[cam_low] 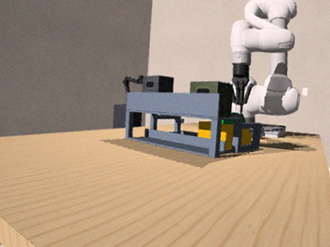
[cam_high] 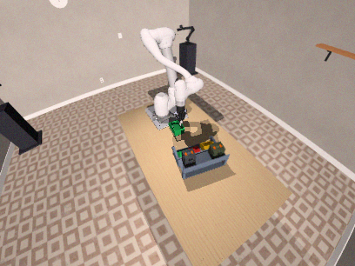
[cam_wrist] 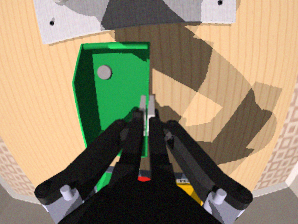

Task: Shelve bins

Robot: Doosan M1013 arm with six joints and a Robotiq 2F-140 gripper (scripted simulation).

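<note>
The green bin is 10 mm behind my hand, 50 mm to the right of it and 40 mm below it. The rest, counted from my hand: dark box 380 mm ahead, 220 mm to the right, 50 mm above; yellow bin 360 mm ahead, 30 mm to the left, 70 mm below.
</note>
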